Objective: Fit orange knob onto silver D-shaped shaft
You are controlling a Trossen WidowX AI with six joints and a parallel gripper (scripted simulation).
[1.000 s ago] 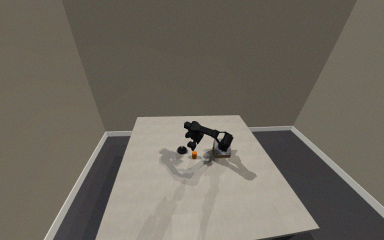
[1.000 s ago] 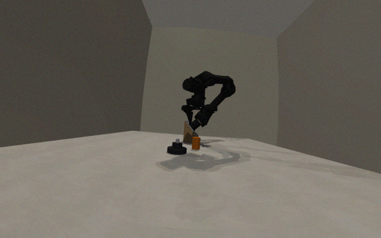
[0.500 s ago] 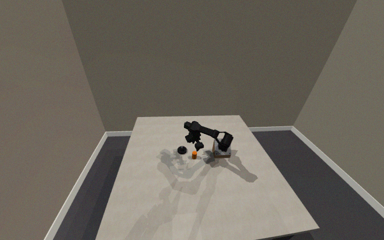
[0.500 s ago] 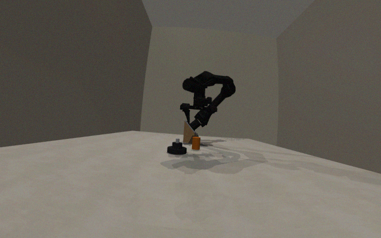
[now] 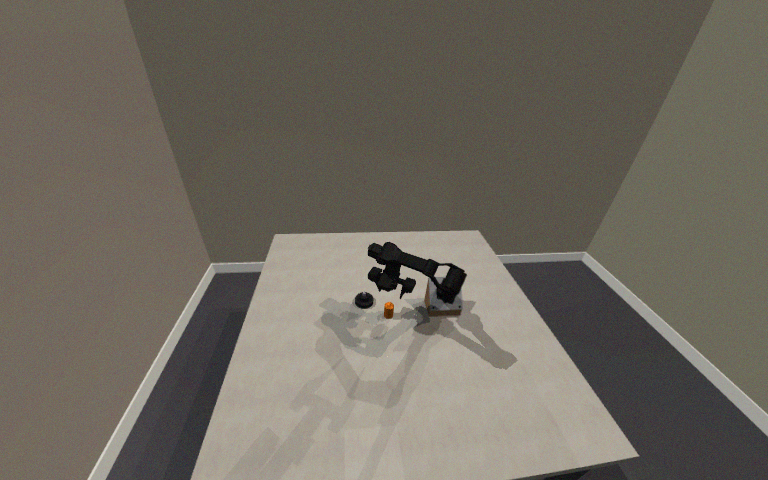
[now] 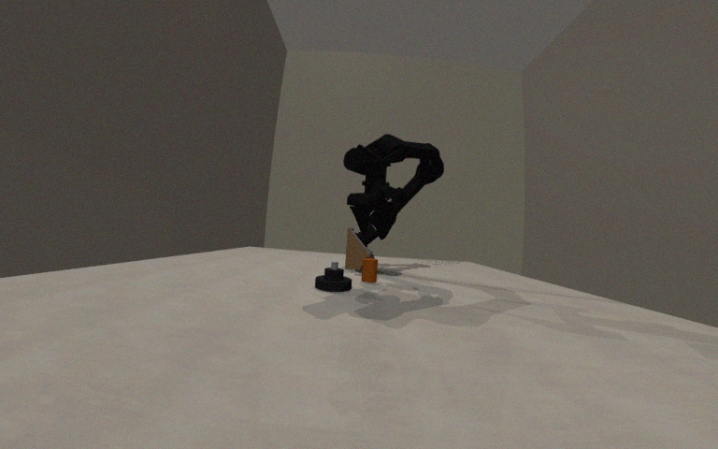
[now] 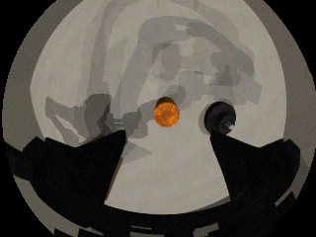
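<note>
Right now the orange knob is 80 mm below my gripper tip. The rest, counted from my gripper tip: black round pedestal (110 mm ahead, 80 mm to the right, 90 mm below).
</note>
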